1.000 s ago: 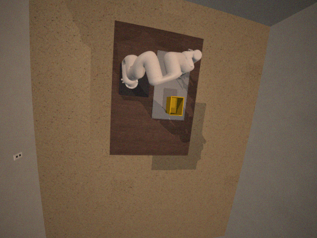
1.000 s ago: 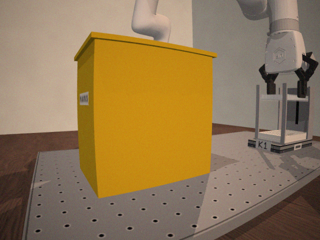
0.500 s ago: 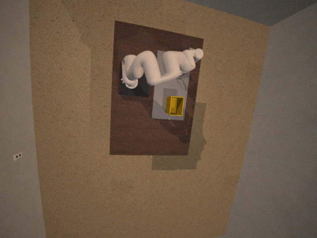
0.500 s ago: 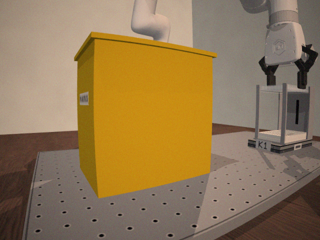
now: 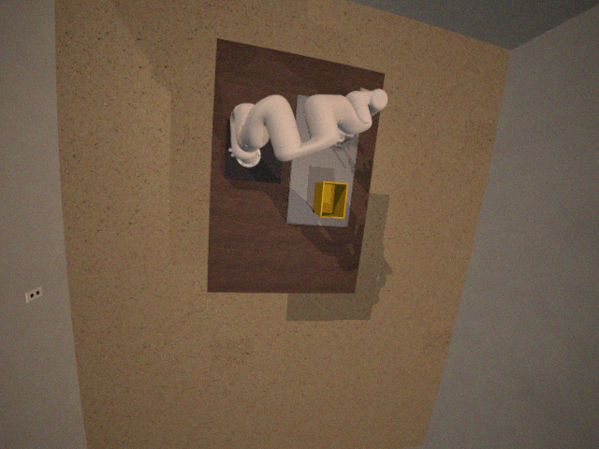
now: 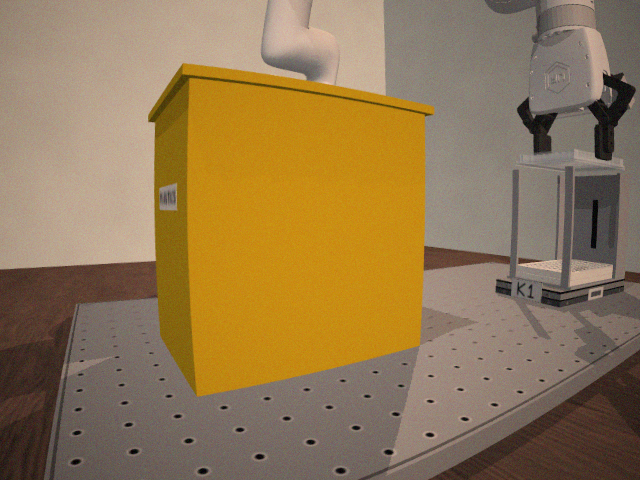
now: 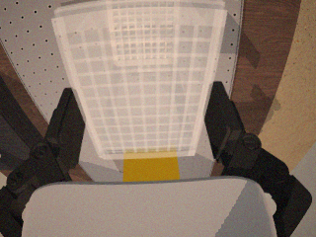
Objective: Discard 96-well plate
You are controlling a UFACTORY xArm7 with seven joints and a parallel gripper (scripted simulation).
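The black slot lies 9 cm below my hand, 6 cm to the left of it and 1 cm ahead of it. Round my hand: 96-well plate: 1 cm below; yellow plastics bin W1: 39 cm to the right, 9 cm below, 4 cm behind.
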